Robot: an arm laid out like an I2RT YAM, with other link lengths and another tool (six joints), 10 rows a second.
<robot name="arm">
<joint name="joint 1" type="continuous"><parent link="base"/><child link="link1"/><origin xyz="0 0 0.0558"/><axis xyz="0 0 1"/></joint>
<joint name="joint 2" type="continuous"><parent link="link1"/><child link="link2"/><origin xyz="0.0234 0.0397 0.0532" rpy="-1.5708 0 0"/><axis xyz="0 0 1"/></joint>
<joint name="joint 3" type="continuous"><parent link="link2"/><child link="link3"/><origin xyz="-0.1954 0 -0.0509" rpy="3.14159 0 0"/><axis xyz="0 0 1"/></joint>
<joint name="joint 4" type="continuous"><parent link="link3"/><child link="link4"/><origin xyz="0.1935 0.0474 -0.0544"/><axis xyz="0 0 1"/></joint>
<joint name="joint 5" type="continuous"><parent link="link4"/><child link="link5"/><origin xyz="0.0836 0.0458 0.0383" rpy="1.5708 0 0"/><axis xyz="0 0 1"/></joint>
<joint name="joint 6" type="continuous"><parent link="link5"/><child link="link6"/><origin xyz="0.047 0 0.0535" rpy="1.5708 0 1.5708"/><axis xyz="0 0 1"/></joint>
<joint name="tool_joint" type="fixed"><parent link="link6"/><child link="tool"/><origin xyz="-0.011 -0.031 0.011" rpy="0 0.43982 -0.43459"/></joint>
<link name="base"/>
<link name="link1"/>
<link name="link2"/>
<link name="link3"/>
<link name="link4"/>
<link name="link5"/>
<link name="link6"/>
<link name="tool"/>
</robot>
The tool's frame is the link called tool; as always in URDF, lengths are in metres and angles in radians. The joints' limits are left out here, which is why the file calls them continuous.
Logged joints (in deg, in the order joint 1, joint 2, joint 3, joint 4, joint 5, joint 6), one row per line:
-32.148 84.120 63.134 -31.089 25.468 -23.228
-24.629 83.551 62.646 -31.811 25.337 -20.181
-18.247 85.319 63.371 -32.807 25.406 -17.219
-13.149 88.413 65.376 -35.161 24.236 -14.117
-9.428 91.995 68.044 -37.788 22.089 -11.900
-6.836 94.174 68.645 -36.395 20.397 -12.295
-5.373 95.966 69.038 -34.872 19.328 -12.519
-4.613 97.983 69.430 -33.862 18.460 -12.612
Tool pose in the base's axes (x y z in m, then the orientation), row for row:
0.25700 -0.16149 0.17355 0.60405 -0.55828 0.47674 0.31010
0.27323 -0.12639 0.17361 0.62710 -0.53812 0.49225 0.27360
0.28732 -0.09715 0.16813 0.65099 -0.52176 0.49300 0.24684
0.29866 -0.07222 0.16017 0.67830 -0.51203 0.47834 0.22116
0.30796 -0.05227 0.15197 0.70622 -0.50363 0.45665 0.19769
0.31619 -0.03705 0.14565 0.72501 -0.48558 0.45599 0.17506
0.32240 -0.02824 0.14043 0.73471 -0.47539 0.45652 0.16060
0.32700 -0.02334 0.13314 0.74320 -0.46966 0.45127 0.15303
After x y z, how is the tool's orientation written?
As a quaternion, x y z w.
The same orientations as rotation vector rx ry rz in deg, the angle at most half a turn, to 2 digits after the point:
91.41 -84.48 72.14
96.65 -82.94 75.87
101.72 -81.53 77.03
107.42 -81.09 75.75
113.25 -80.76 73.23
117.70 -78.83 74.03
120.23 -77.79 74.71
122.13 -77.18 74.16

